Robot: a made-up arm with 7 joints.
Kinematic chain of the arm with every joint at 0, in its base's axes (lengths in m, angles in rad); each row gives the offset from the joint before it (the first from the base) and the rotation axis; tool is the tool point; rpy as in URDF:
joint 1: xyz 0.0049 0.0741 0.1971 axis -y
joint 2: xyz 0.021 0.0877 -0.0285 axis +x
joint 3: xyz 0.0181 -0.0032 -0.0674 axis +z
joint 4: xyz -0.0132 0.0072 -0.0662 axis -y
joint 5: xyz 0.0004 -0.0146 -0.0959 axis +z
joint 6: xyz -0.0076 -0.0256 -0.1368 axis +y
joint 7: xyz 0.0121 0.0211 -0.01 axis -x
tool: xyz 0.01 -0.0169 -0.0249 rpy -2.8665 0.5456 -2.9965
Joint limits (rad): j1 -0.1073..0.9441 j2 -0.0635..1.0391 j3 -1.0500..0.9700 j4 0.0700..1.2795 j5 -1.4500..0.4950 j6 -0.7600..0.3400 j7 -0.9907..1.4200
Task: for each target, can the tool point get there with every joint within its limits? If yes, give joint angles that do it. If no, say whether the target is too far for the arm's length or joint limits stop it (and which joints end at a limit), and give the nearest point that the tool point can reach.
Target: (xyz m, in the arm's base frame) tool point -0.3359 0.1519 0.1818
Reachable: no: joint limits stop it (at a limit: joint 1, joint 2, joint 3, joint 4, joint 6, joint 7) | nearest point -0.0339 0.1290 -0.1774 | short by 0.470 m
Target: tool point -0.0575 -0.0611 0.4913
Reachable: no: joint limits stop it (at a limit: joint 1, joint 2, joint 4, joint 5, joint 6) | nearest point 0.2509 -0.0396 0.2278 | short by 0.406 m
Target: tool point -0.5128 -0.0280 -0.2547
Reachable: no: too far | nearest point -0.0410 0.1168 -0.2035 | short by 0.496 m
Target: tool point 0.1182 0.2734 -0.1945
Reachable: yes | joints -0.0178 0.5077 -0.6845 0.3886 0.0724 -0.2691 -0.7126
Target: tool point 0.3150 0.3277 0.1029
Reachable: yes | joints 0.5114 0.5606 0.3681 0.8808 0.3487 -0.2662 1.0321
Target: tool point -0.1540 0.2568 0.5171
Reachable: no: joint limits stop it (at a limit: joint 1, joint 2, joint 3, joint 4, joint 5, joint 6) | nearest point 0.0659 0.4030 0.3643 | short by 0.305 m
